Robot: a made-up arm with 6 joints.
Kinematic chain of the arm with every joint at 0, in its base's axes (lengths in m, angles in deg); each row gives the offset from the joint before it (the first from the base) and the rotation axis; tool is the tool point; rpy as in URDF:
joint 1: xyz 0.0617 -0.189 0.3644 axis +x
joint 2: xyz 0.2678 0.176 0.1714 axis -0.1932 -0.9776 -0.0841
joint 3: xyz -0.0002 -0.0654 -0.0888 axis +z
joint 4: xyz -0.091 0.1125 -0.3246 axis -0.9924 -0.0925 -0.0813
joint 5: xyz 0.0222 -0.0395 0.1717 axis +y
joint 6: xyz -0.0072 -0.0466 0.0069 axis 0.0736 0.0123 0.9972
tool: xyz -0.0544 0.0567 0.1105 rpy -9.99 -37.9 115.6
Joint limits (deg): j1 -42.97..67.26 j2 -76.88..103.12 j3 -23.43..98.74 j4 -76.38..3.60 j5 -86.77..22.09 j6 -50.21..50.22
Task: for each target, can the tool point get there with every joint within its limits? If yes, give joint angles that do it. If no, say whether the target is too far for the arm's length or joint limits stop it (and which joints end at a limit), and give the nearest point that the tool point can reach.
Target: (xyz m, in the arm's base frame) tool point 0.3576 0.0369 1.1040
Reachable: no: joint limits stop it (at a limit: joint 2, joint 3, joint 6) | nearest point 0.5399 -0.0581 0.7928 | short by 0.373 m
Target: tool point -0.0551 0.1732 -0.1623
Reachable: no: joint limits stop it (at a limit: joint 3, joint 4, joint 5, joint 6) | nearest point 0.0731 -0.0060 0.0983 | short by 0.341 m
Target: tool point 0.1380 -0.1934 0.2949
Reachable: yes | joints 31.19 -35.48 81.23 -29.71 -76.90 -21.21
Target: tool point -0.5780 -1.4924 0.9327
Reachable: no: too far | nearest point -0.1590 -0.3769 0.5489 | short by 1.252 m
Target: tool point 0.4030 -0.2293 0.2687
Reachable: yes | joints -3.17 54.92 23.92 -22.27 -48.68 22.97
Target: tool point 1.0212 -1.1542 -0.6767
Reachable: no: too far | nearest point 0.6607 -0.5404 0.2669 | short by 1.182 m
